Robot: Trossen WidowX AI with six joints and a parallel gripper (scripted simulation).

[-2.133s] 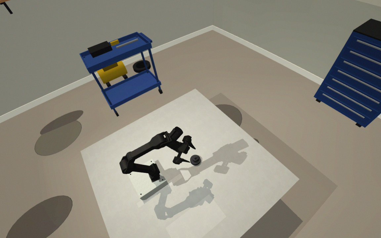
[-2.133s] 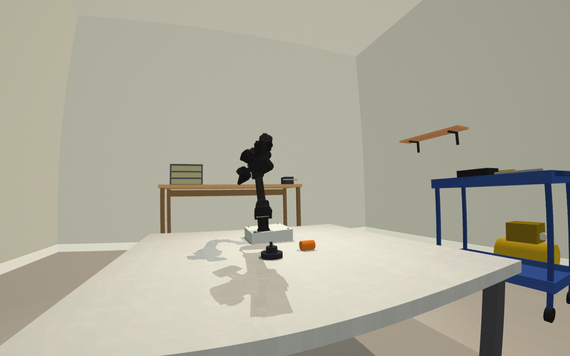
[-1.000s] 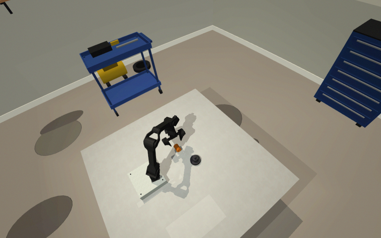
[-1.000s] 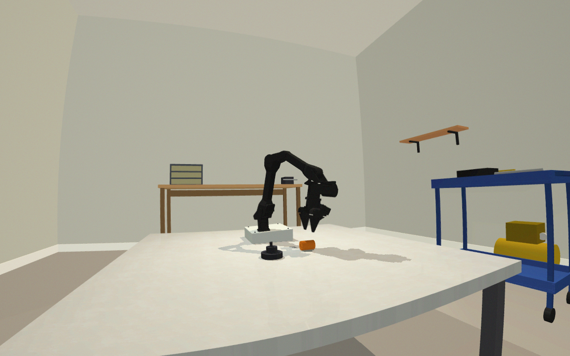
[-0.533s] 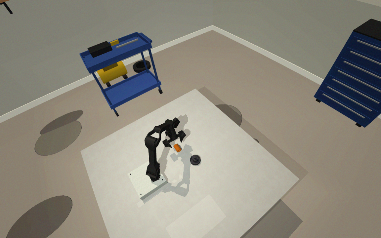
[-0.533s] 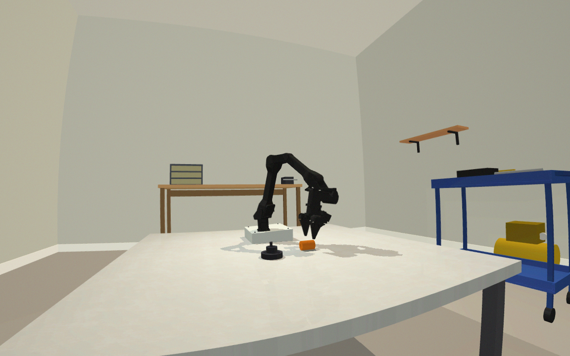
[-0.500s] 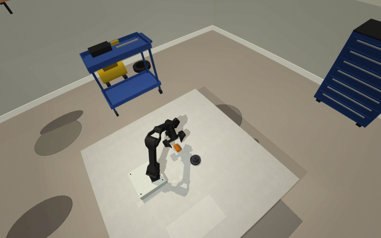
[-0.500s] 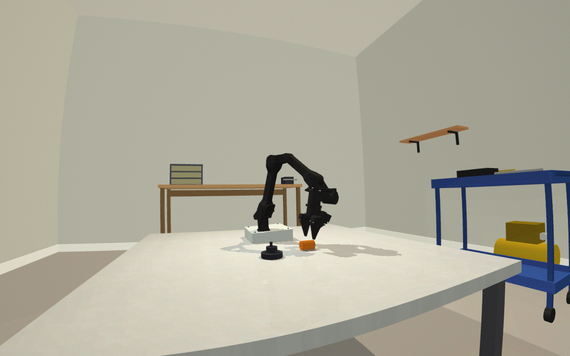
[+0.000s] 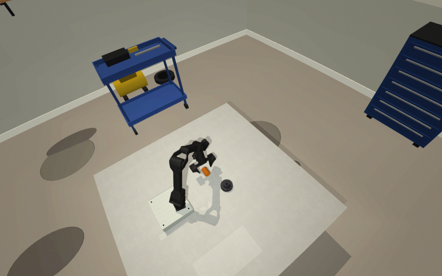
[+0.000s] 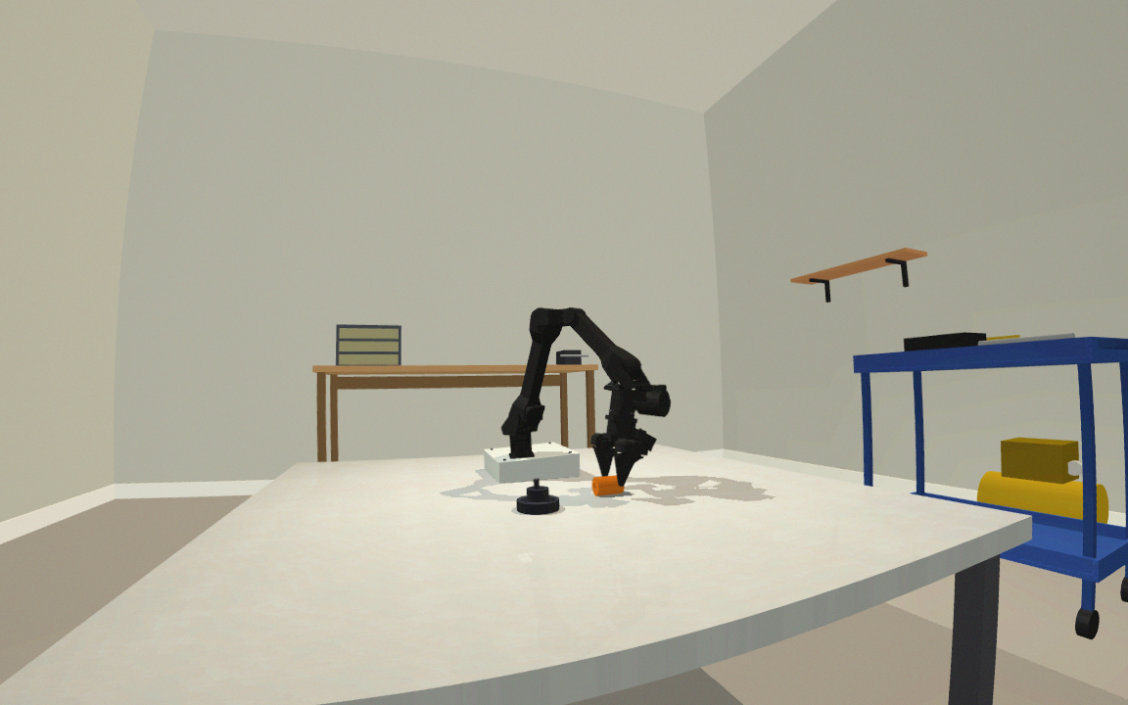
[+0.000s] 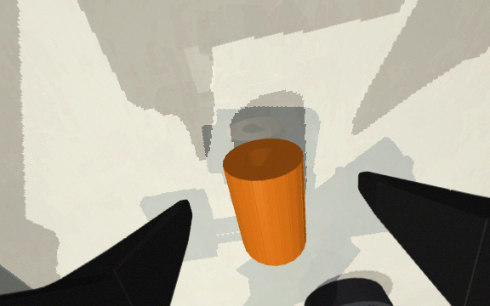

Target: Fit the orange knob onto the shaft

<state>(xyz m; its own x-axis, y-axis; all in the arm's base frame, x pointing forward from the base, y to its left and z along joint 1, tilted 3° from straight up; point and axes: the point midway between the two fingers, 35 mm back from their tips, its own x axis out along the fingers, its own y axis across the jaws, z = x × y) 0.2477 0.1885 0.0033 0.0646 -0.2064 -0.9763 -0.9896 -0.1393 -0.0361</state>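
Right now the orange knob is 1 cm to the right of my gripper tip and 1 cm below it. From my gripper tip the other things lie so: dark round pedestal 9 cm ahead, 17 cm to the right.
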